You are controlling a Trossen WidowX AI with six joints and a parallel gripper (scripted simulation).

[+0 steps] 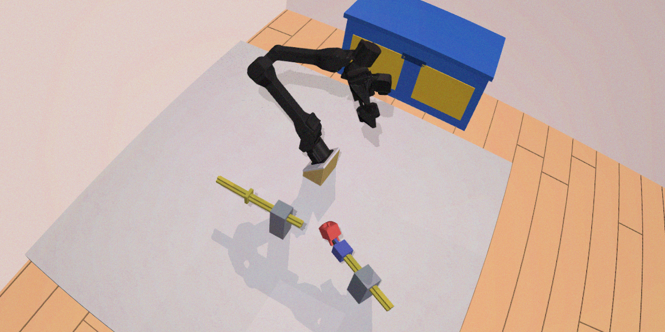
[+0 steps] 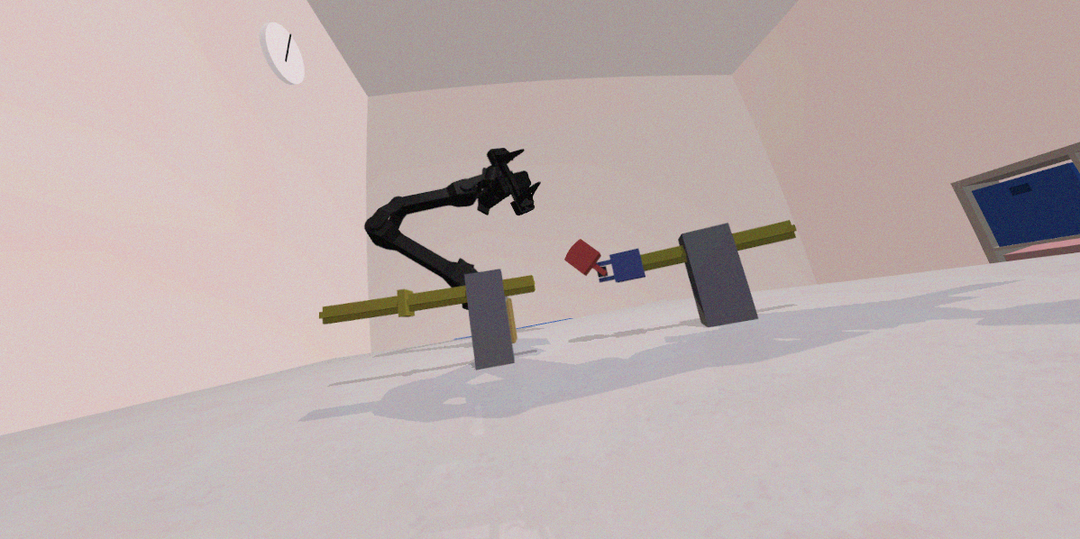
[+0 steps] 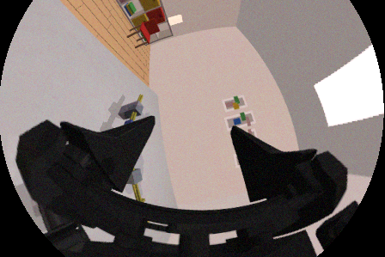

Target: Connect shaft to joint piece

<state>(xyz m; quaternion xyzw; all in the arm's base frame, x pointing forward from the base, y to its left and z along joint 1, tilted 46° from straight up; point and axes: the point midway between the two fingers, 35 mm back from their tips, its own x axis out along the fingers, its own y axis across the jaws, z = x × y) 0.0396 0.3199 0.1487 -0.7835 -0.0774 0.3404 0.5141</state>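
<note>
Now: gripper tip 280 mm above the red joint piece, 200 mm short of it and 30 mm to the right of it.
</note>
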